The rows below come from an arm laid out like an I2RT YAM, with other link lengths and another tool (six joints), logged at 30 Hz.
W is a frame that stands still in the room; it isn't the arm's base.
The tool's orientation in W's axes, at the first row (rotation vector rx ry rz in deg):
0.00 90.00 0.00
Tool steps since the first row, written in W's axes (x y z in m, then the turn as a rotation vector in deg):
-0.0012 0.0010 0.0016 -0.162 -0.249 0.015
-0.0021 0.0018 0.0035 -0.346 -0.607 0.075
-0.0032 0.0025 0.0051 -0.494 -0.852 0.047
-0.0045 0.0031 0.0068 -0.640 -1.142 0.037
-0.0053 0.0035 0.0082 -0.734 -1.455 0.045
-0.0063 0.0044 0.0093 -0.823 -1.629 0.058
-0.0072 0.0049 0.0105 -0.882 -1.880 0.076
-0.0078 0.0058 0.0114 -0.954 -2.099 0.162
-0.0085 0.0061 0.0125 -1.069 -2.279 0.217
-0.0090 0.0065 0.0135 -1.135 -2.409 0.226
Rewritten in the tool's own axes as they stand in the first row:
-0.0016 0.0010 -0.0012 -0.015 -0.249 -0.162
-0.0035 0.0018 -0.0021 -0.075 -0.607 -0.346
-0.0051 0.0025 -0.0032 -0.047 -0.852 -0.494
-0.0068 0.0031 -0.0045 -0.037 -1.142 -0.640
-0.0082 0.0035 -0.0053 -0.045 -1.455 -0.734
-0.0093 0.0044 -0.0063 -0.058 -1.629 -0.823
-0.0105 0.0049 -0.0072 -0.076 -1.880 -0.882
-0.0114 0.0058 -0.0078 -0.162 -2.099 -0.954
-0.0125 0.0061 -0.0085 -0.217 -2.279 -1.069
-0.0135 0.0065 -0.0090 -0.226 -2.409 -1.135

